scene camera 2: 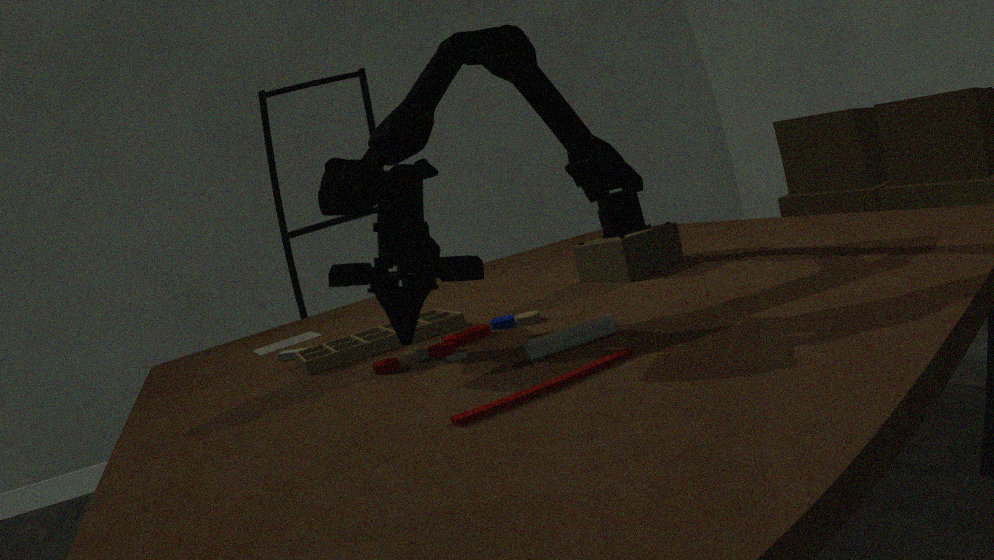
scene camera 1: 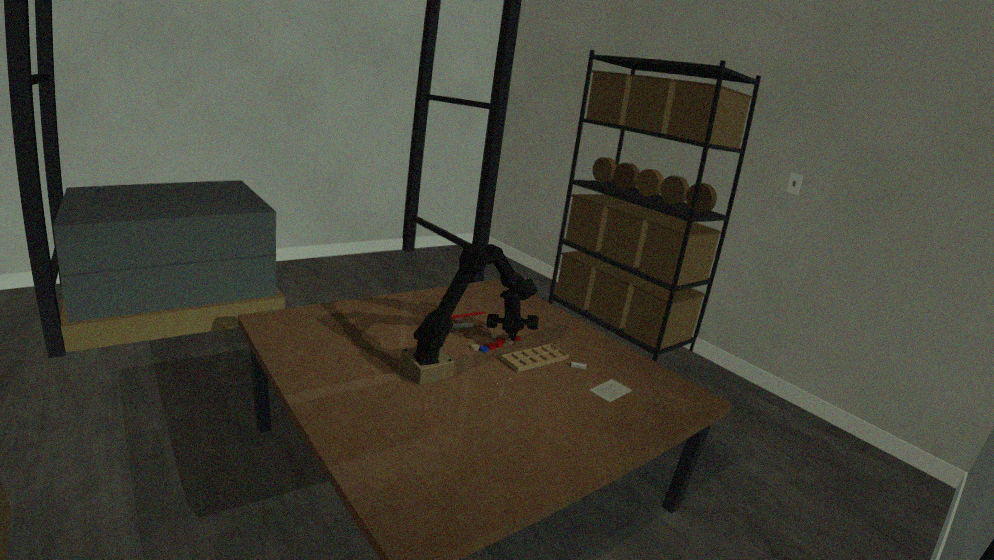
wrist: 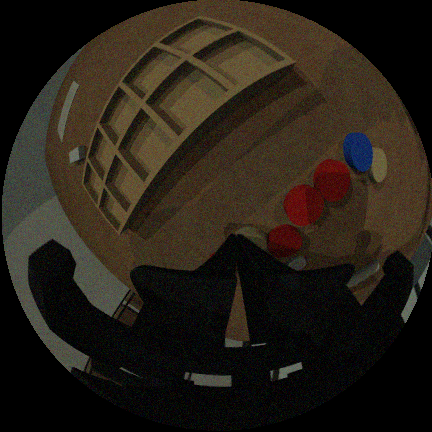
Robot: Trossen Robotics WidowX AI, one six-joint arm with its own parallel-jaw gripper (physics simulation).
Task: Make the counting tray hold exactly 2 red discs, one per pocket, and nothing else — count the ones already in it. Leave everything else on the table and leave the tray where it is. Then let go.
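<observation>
The tan counting tray (scene camera 1: 543, 363) (scene camera 2: 340, 361) (wrist: 189, 61) lies on the table, and no disc shows in its pockets in the wrist view. My gripper (scene camera 1: 513, 338) (scene camera 2: 406, 342) (wrist: 234, 238) is shut with nothing between its fingertips, low beside the tray at a cream disc (wrist: 252, 234), which the fingers partly hide. Three red discs (wrist: 332, 180) (wrist: 304, 205) (wrist: 284, 241) lie in a row to the right in the wrist view. Another red disc (scene camera 2: 386, 365) (wrist: 213, 256) is mostly hidden by a finger in the wrist view.
A blue disc (scene camera 1: 484, 349) (scene camera 2: 501, 322) (wrist: 358, 151) and a second cream disc (scene camera 2: 527, 315) (wrist: 379, 165) end the row. A grey cylinder (scene camera 2: 570, 336), a red rod (scene camera 2: 542, 386), a small white block (scene camera 1: 578, 365) (wrist: 77, 154) and a pale square (scene camera 1: 610, 390) (wrist: 68, 111) lie on the table.
</observation>
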